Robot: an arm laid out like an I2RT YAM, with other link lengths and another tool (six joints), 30 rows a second.
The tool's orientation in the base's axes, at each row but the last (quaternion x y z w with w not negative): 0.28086 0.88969 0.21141 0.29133; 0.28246 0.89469 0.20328 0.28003; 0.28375 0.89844 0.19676 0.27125; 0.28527 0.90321 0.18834 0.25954
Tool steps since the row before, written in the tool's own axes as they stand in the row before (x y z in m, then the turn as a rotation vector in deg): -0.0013 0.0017 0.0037 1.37 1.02 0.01; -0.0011 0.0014 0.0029 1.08 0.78 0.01; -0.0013 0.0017 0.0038 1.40 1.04 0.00; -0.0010 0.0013 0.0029 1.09 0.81 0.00
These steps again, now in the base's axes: 0.0039 0.0013 -0.0013 -0.53 1.62 0.00; 0.0031 0.0010 -0.0010 -0.43 1.26 -0.02; 0.0039 0.0013 -0.0016 -0.55 1.66 0.00; 0.0029 0.0009 -0.0013 -0.43 1.29 0.00
